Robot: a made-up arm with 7 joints. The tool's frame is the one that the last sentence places.
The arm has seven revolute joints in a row. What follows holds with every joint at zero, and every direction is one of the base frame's.
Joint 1 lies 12.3 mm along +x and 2.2 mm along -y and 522.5 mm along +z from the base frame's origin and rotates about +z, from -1.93 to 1.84 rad.
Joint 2 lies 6.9 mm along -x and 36.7 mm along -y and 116.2 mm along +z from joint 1 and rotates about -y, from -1.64 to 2.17 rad.
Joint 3 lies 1.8 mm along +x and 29.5 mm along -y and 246 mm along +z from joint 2 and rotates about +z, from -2.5 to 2.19 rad.
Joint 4 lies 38.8 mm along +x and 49.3 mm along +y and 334.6 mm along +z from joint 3 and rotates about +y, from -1.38 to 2.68 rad.
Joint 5 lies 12.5 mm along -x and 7.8 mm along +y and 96.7 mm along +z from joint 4 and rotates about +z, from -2.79 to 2.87 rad.
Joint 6 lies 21 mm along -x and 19.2 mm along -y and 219.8 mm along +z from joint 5 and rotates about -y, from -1.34 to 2.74 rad.
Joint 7 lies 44.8 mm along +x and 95.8 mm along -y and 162.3 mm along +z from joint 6 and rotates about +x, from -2.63 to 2.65 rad.
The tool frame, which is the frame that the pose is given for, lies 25 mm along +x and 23.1 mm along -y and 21.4 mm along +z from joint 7; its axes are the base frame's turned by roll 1.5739, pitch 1.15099 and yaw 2.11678 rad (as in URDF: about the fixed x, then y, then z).
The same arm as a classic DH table. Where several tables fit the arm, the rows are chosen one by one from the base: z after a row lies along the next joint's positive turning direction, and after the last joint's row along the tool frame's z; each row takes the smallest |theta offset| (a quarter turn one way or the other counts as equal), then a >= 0, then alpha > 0; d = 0 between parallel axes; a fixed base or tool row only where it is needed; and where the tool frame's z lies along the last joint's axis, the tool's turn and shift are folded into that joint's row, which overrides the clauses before.
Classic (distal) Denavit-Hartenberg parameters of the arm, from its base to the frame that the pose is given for. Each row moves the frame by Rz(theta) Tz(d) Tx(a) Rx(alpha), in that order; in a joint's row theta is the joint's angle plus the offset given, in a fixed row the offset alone. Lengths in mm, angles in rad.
base (fixed): d 0; theta offset -0.177; a 12.5; alpha 0
joint 1: d 638.7; theta offset 0.177; a -6.9; alpha 1.5708
joint 2: d 66.2; theta offset 0; a 1.8; alpha -1.5708
joint 3: d 580.6; theta offset 0; a 38.8; alpha -1.5708
joint 4: d 57.1; theta offset 0; a -12.5; alpha 1.5708
joint 5: d 316.5; theta offset 0; a -21; alpha 1.5708
joint 6: d 115; theta offset 1.5708; a 162.3; alpha 1.5708
joint 7: d 108.1; theta offset -0.0024; a 21.3; alpha 0.5432
tool (fixed): d -44.8; theta offset -2.7197; a 0; alpha 0
Joint limits (rad, base to tool): -1.93..1.84 -1.64..2.17 -2.5..2.19 -1.38..2.68 -2.79..2.87 -1.34..2.74 -2.63..2.65

